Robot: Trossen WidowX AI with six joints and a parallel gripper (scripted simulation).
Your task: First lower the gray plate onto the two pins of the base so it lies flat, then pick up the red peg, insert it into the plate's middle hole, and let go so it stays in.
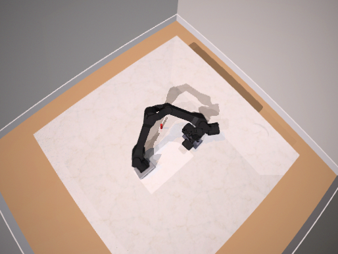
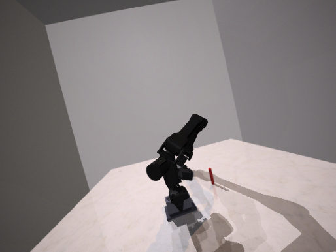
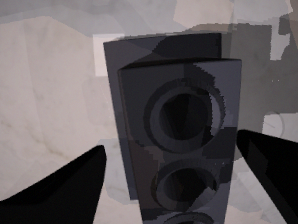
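My gripper tip is now 1 cm above the dark base. Round my gripper tip: red peg 18 cm to the left, 11 cm behind, 2 cm above; gray plate 2 cm above.
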